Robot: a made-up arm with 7 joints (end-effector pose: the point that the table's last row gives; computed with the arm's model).
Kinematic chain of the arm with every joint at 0, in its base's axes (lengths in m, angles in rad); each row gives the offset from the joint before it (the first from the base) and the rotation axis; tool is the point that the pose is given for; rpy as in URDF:
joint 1: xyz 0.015 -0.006 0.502 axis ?
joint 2: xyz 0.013 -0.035 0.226 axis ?
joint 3: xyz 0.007 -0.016 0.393 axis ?
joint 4: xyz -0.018 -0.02 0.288 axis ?
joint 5: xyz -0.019 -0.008 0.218 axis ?
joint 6: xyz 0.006 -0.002 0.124 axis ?
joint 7: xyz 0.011 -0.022 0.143 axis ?
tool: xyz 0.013 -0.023 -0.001 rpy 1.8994 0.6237 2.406
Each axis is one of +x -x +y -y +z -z.
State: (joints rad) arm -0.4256 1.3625 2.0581 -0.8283 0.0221 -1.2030 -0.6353
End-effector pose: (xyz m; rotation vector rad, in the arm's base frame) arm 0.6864 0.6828 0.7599 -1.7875 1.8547 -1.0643
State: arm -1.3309 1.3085 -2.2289 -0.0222 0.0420 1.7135 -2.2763
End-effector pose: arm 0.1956 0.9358 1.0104 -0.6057 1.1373 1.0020
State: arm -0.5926 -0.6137 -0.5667 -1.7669 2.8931 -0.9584 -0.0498
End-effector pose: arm -0.4148 -0.6172 1.0292 2.1942 0.1730 1.1943
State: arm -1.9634 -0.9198 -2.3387 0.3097 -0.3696 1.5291 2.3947
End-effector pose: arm 0.2585 -0.8380 1.2100 -0.6579 -0.8280 1.3463
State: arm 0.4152 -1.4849 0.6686 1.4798 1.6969 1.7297 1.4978
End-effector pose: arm -0.8296 -0.0411 0.9353 -1.7239 -0.2788 0.1953
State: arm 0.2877 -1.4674 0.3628 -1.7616 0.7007 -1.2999 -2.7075
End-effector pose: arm -0.4371 0.2695 0.4548 0.4506 0.3902 -1.8393
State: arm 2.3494 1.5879 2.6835 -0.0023 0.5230 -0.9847 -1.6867
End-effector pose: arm -0.7897 -0.8121 0.5852 -1.6512 -0.1789 -0.1371
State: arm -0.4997 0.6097 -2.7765 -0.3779 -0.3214 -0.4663 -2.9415
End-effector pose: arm 0.8137 0.3141 1.4716 -0.6029 -2.6452 -0.4334
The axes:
joint 1: -z
joint 2: +y
joint 3: -z
joint 4: +y
joint 5: -z
joint 6: +y
joint 7: -z

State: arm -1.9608 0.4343 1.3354 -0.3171 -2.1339 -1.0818 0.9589
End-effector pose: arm -0.1161 0.3460 1.7676 1.0010 -1.3195 -2.1831
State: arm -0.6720 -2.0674 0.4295 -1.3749 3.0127 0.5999 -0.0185
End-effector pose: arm -0.3509 -0.1013 0.0472 -0.4271 1.1519 -1.5179
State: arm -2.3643 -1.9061 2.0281 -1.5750 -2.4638 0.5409 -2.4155
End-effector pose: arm 0.2043 -0.6979 0.7635 2.3178 0.0225 -0.0432
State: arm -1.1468 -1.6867 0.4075 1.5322 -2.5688 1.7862 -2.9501
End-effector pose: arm -0.2256 -0.8281 0.9182 0.0137 0.1706 1.4338
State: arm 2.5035 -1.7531 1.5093 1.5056 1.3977 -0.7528 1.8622
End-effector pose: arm 0.3583 0.8193 0.6852 -0.6011 2.3165 0.3895
